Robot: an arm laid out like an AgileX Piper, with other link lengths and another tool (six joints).
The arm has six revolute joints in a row. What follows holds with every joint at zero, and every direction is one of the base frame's. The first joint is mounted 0.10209 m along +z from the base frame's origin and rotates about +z. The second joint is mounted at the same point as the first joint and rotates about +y. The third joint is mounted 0.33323 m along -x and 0.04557 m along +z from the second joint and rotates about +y. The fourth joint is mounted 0.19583 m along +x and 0.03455 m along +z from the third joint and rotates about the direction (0.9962, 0, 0.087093). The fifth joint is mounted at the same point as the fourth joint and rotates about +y. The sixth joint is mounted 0.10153 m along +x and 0.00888 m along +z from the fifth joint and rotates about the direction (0.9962, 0, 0.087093). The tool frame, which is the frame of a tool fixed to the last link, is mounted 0.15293 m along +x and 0.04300 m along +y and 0.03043 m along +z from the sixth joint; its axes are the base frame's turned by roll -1.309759, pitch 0.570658 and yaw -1.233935 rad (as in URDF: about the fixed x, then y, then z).
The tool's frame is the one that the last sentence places.
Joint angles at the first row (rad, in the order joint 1, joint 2, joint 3, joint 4, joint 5, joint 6):
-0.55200 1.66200 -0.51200 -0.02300 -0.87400 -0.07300
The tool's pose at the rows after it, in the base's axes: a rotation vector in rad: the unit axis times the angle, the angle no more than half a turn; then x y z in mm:
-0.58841 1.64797 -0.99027 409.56 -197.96 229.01
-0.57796 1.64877 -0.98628 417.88 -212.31 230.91
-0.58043 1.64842 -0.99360 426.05 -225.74 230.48
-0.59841 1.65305 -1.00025 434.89 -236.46 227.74
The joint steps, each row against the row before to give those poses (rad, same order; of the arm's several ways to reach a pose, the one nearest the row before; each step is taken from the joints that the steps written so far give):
-0.03501 0.02199 -0.05601 -0.07102 0.04603 0.04601
-0.03197 0.02901 -0.06298 -0.04495 0.03196 0.03698
-0.02301 0.03401 -0.05500 -0.02902 0.01700 0.01300
-0.01399 0.03298 -0.05501 -0.02399 0.02502 0.00000

